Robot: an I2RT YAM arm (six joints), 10 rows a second.
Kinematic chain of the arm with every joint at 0, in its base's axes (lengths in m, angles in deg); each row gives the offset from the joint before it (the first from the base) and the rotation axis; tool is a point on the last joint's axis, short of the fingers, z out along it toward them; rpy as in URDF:
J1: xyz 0 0 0.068 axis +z
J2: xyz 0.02 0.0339 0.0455 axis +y
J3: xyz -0.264 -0.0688 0 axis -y
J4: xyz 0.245 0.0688 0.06 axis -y
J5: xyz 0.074 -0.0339 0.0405 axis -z
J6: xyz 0.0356 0 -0.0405 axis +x
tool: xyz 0 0 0 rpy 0 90 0
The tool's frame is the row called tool.
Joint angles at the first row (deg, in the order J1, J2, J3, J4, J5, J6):
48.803 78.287 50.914 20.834 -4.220 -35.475
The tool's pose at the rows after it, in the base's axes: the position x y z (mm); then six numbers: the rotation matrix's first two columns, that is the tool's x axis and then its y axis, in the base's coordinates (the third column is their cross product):
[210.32 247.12 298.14 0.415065 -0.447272 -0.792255 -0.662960 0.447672 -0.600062]
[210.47 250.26 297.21 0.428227 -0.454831 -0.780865 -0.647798 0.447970 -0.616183]
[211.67 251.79 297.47 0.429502 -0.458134 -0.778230 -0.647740 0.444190 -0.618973]
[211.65 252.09 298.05 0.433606 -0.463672 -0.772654 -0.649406 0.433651 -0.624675]
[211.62 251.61 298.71 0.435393 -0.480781 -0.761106 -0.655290 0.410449 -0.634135]
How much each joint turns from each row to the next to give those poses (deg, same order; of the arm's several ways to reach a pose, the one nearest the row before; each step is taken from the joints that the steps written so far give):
0.603 1.075 0.298 0.957 2.460 -1.862
0.438 0.663 0.112 1.009 0.911 -1.028
0.008 0.419 0.485 -0.248 -0.036 -0.227
0.004 -0.011 0.310 -0.732 -0.294 -0.497
-0.105 -0.200 0.589 -2.135 -0.512 -0.944

